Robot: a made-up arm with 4 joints.
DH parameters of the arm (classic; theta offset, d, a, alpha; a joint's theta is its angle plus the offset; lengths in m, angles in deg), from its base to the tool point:
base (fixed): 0 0.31 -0.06 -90
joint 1: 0 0.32 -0.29 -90
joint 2: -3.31 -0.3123 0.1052 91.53
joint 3: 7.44 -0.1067 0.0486 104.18
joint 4: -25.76 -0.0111 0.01 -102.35
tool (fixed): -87.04 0.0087 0 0
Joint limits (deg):
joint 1: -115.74..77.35
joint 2: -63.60..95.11
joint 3: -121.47..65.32
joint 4: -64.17..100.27
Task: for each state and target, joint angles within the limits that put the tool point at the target. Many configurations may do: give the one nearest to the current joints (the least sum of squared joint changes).
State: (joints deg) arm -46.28 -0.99 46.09 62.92
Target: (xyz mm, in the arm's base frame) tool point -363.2 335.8 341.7
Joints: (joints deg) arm -61.07 -33.57 17.25 71.30
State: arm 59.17 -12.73 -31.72 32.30
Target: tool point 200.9 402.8 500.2
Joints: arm 75.72 -52.72 -7.84 27.17
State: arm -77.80 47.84 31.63 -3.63
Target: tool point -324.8 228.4 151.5
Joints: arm -96.92 0.94 8.46 5.76
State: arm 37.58 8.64 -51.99 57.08
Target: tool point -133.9 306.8 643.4
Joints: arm 6.09 -22.86 -32.70 58.07
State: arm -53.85 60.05 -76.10 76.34
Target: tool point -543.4 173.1 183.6
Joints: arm -59.52 81.90 -76.74 73.16
